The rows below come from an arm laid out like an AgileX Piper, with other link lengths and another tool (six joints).
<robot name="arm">
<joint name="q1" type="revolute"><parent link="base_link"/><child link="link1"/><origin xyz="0.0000 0.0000 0.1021"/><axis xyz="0 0 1"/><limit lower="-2.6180" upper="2.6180"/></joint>
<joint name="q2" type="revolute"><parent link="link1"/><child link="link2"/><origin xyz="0.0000 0.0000 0.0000"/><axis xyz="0 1 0"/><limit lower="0.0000" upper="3.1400"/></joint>
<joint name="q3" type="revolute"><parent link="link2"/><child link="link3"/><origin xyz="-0.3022 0.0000 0.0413"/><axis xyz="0 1 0"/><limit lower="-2.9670" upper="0.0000"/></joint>
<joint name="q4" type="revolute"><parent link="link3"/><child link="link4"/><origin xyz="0.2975 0.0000 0.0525"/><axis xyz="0.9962 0 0.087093"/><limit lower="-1.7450" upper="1.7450"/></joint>
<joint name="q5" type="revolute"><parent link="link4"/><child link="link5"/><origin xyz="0.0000 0.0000 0.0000"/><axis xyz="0 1 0"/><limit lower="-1.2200" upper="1.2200"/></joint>
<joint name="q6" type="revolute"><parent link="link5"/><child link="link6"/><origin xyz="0.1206 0.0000 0.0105"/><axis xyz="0.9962 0 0.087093"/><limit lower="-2.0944" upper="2.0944"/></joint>
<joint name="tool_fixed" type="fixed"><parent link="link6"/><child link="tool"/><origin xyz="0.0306 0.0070 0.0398" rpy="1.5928 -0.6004 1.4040"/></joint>
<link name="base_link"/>
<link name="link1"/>
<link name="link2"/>
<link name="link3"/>
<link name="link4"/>
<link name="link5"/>
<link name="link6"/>
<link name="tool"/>
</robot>
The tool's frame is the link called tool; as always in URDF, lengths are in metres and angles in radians.
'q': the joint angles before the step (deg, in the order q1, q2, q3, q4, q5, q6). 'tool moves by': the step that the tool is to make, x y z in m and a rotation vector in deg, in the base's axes. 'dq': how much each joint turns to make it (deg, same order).
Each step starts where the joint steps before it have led.
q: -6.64 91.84 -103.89 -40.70 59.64 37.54
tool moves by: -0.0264 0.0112 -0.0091 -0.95 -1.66 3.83
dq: 0.00 -7.78 11.48 -0.13 -6.68 0.74
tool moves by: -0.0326 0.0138 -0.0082 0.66 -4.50 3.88
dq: 0.01 -8.70 11.69 0.09 -7.91 2.82
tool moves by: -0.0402 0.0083 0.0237 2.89 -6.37 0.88
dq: -0.01 -7.28 3.25 2.51 -1.58 1.68
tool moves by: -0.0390 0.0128 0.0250 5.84 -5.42 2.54
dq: -0.01 -6.28 0.10 8.17 0.92 -1.78
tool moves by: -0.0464 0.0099 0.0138 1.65 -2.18 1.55
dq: 0.03 -7.21 1.56 4.56 2.95 -3.18
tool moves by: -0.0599 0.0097 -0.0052 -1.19 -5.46 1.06
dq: -0.03 -11.85 8.57 0.13 -2.59 -0.16
